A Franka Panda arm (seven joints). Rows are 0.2 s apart.
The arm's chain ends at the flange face. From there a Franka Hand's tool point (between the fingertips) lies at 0.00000 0.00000 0.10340 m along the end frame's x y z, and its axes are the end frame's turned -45 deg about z.
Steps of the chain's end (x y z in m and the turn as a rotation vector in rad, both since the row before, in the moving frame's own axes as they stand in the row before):
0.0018, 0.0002, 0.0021, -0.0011, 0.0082, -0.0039
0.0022, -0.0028, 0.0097, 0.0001, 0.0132, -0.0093
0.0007, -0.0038, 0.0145, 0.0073, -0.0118, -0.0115
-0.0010, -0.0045, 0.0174, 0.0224, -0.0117, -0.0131
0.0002, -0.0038, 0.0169, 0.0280, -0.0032, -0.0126
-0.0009, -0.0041, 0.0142, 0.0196, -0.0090, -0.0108
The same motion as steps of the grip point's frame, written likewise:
0.0017, 0.0021, 0.0021, -0.0066, 0.0050, -0.0039
0.0045, 0.0005, 0.0097, -0.0093, 0.0094, -0.0093
0.0028, -0.0036, 0.0145, 0.0135, -0.0032, -0.0115
0.0032, -0.0064, 0.0174, 0.0241, 0.0076, -0.0131
0.0046, -0.0048, 0.0169, 0.0221, 0.0175, -0.0126
0.0030, -0.0056, 0.0142, 0.0202, 0.0075, -0.0108

